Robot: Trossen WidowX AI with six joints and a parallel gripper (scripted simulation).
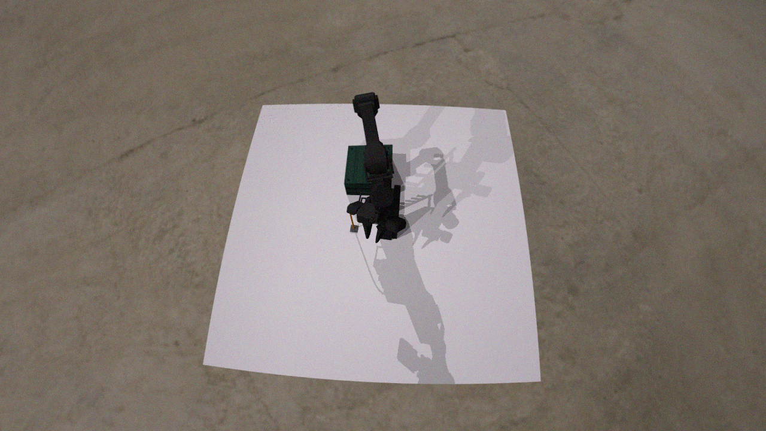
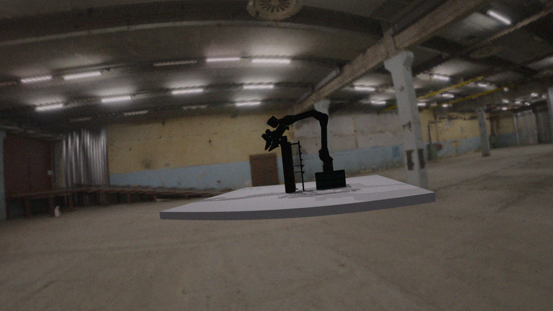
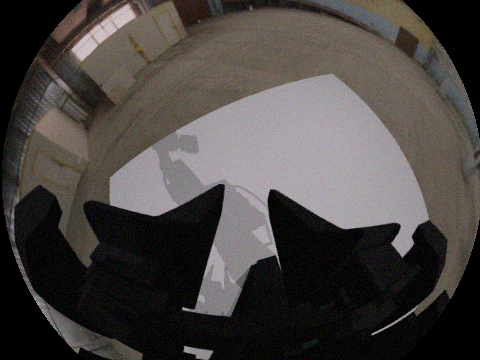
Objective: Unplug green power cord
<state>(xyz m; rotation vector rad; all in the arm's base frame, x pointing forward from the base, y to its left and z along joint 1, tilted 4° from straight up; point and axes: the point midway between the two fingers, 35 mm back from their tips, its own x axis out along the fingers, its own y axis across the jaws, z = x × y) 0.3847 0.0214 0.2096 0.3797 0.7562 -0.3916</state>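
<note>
Right now my gripper tip is 150 mm past the green plug, 20 mm to the left of it and 70 mm above it.
</note>
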